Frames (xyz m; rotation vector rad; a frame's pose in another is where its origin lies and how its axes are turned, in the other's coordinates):
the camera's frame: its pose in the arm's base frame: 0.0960 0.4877 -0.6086 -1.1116 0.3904 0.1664
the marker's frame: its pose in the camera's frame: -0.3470 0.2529 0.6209 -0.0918 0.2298 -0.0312
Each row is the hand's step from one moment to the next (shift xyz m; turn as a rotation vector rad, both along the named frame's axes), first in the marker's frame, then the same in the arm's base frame.
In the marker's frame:
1: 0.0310 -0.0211 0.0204 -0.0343 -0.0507 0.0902
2: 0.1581 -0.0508 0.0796 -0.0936 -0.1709 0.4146
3: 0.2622 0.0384 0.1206 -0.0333 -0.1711 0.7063
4: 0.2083 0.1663 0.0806 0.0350 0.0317 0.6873
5: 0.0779 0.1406 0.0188 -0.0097 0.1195 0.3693
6: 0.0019 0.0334 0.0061 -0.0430 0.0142 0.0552
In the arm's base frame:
1: 0.0416 0.0021 0.0096 0.0228 0.0724 0.0782
2: 0.1838 0.0087 -0.0063 0.1399 0.3365 0.2776
3: 0.2607 0.0473 -0.1207 0.3079 0.5798 0.3134
4: 0.1572 0.0717 -0.2184 0.2935 0.6149 0.1020
5: 0.0289 0.0443 -0.1530 0.1001 0.3744 -0.0230
6: -0.0067 0.0167 -0.0289 -0.0195 0.0664 0.0176

